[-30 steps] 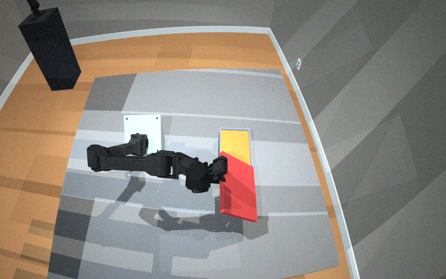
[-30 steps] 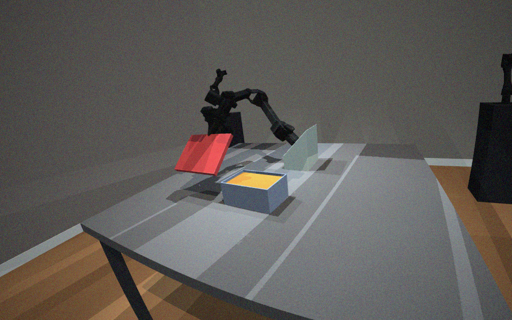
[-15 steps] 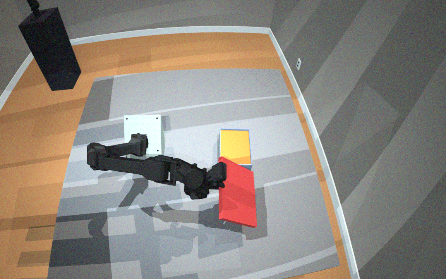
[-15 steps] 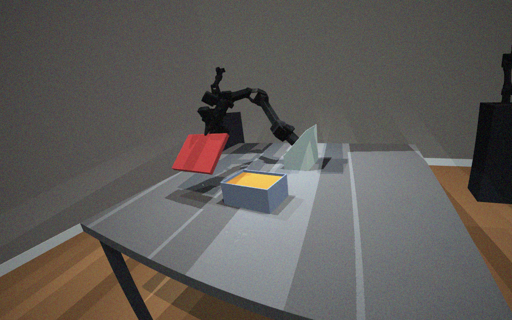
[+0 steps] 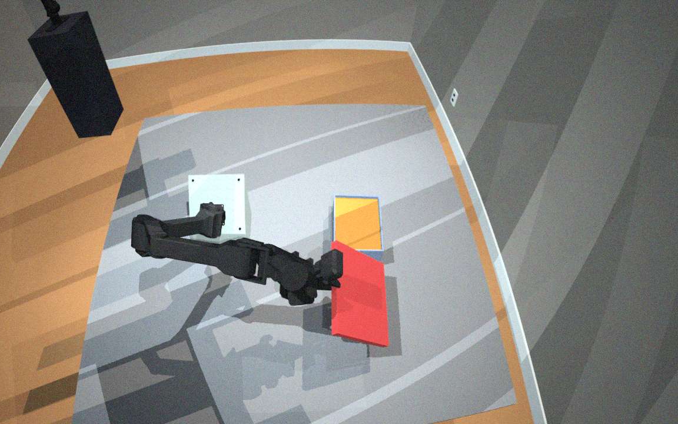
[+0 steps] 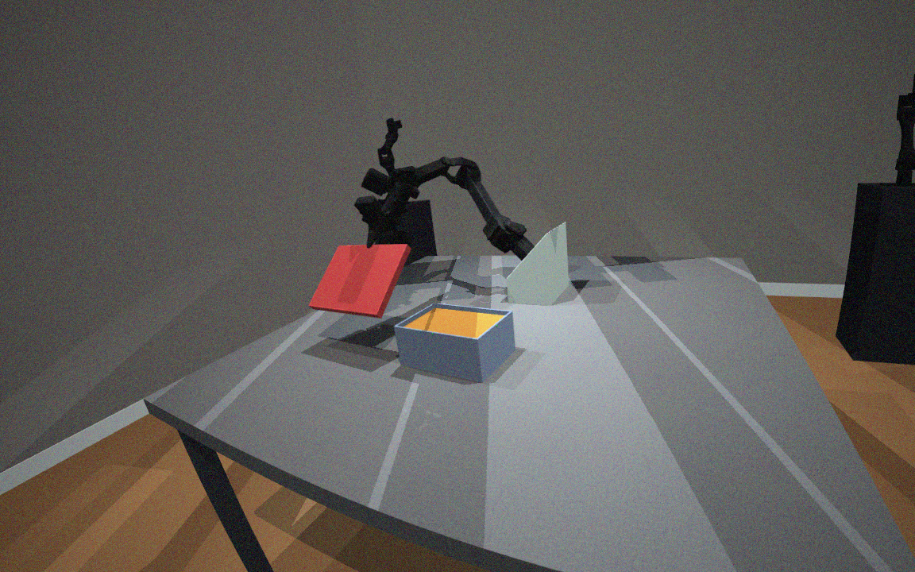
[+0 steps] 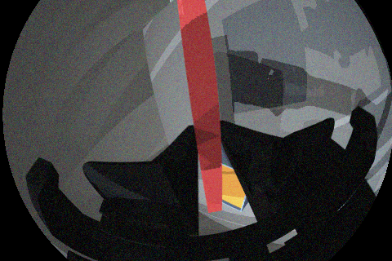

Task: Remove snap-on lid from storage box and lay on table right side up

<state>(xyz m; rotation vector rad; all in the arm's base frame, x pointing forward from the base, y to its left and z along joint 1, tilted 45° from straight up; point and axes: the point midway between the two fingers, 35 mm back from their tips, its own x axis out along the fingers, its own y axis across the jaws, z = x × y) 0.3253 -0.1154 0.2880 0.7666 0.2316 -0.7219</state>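
Right now my gripper tip is 60 mm short of the red lid and 50 mm above it. From my gripper tip the other things lie so: storage box (90 mm ahead, 270 mm to the left, 170 mm below).
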